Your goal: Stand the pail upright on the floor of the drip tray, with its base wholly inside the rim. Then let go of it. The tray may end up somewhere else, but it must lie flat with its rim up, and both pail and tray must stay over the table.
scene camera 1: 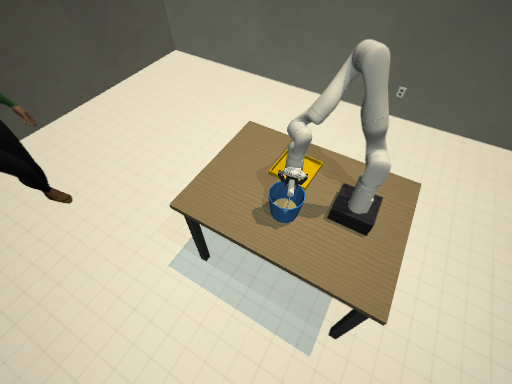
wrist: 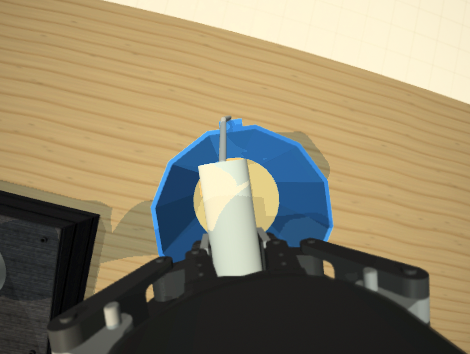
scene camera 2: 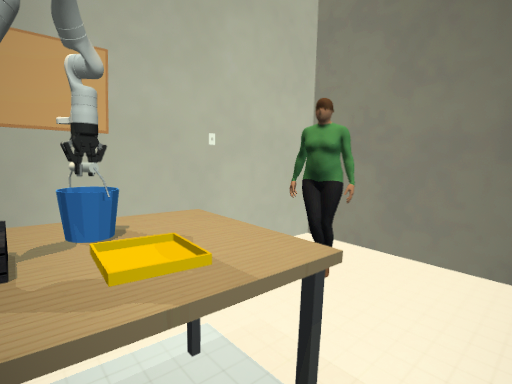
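Observation:
The blue pail stands upright on the table, outside the drip tray. Its wire bail is raised, with a pale cylindrical grip above the pail's mouth. My gripper points down and is shut on this handle grip, a finger on each side. The yellow drip tray lies flat with its rim up, beside the pail. In scene camera 1 the arm hides part of the tray. The tray does not show in the wrist view.
The arm's dark base block stands on the wooden table, to one side of the pail. The table's edge runs beyond the pail in the wrist view. A person stands away from the table.

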